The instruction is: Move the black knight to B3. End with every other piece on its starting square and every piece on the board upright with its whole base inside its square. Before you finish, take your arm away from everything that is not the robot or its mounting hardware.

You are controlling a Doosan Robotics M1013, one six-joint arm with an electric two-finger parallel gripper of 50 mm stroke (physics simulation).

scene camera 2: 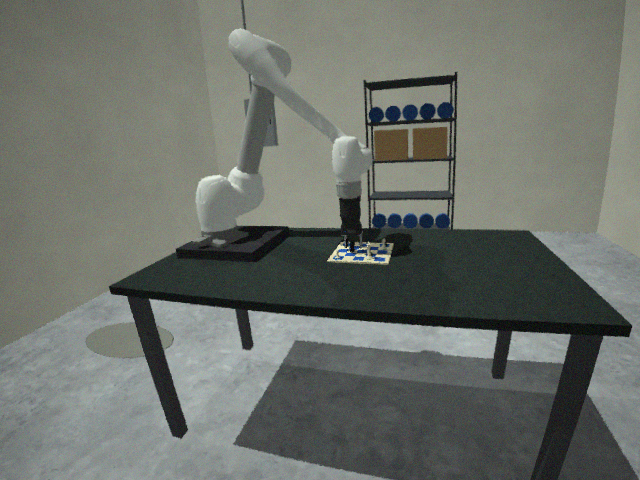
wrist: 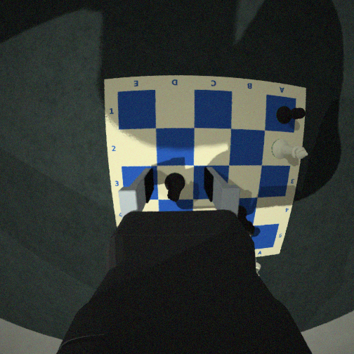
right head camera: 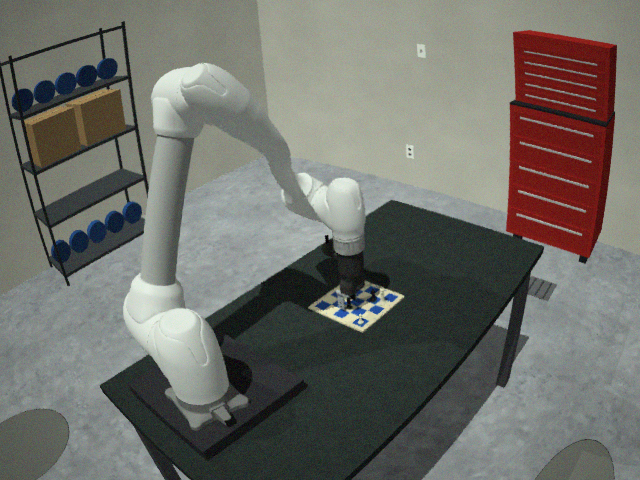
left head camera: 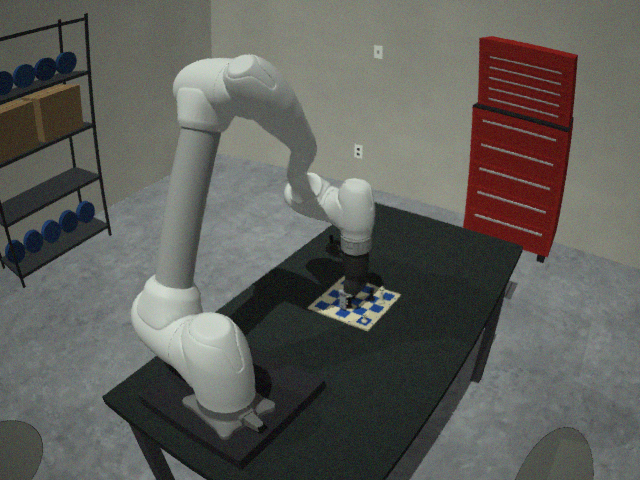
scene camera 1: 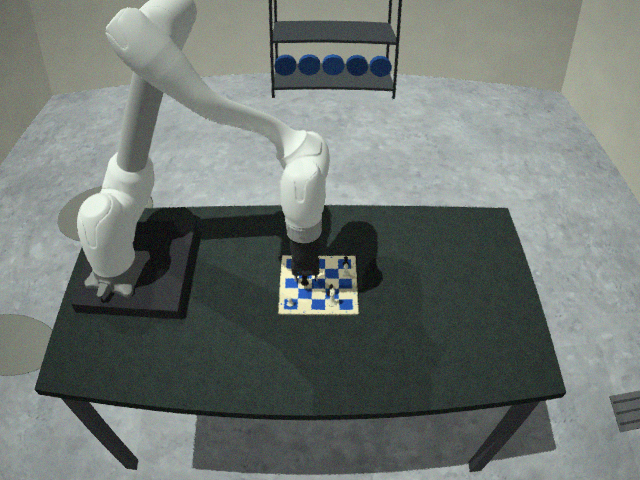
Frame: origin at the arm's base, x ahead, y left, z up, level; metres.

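Seen in the pictures: gripper, fingertip midpoint: [scene camera 2: 353, 247] [right head camera: 347, 303] [left head camera: 347, 302] [scene camera 1: 306, 278]; arm's base, link origin: [scene camera 2: 221, 239] [right head camera: 206, 399] [left head camera: 228, 406] [scene camera 1: 117, 271].
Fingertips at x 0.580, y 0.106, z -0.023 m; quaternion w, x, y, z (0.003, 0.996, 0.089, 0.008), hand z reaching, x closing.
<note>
Offsets run from my fingertips to a thing's top centre. Level surfaces: height alone.
The black knight {dy -0.007, dx -0.002, dz +0.029 m} [wrist: 174, 184] [scene camera 1: 305, 282] [scene camera 2: 352, 246] stands upright on D3 of the blue and cream board {dy -0.003, dx +0.036, dz -0.011 m} [wrist: 175, 83] [scene camera 1: 318, 313]. My gripper [wrist: 178, 177] [scene camera 1: 307, 277] [scene camera 2: 353, 240] is open and points down over D3, with one finger on the E side and one on the C side of the knight; it holds nothing. A black piece [wrist: 285, 114] stands on A1 and a white piece [wrist: 282, 149] on A2. Another black piece [wrist: 245, 220] stands on B4, partly hidden by the gripper body. A white piece {dy -0.068, dx +0.085, dz +0.052 m} [scene camera 1: 332, 297] stands on B5 and a short white piece {dy -0.092, dx -0.029, dz +0.021 m} [scene camera 1: 291, 302] on E5.
The board lies on a dark green table {dz -0.017 m} [scene camera 1: 439, 351]. The arm's base stands on a dark mounting plate [scene camera 1: 170, 299] at the table's left end in scene camera 1. A shelf rack [scene camera 2: 455, 155] and a red tool cabinet [left head camera: 522, 118] stand away from the table.
</note>
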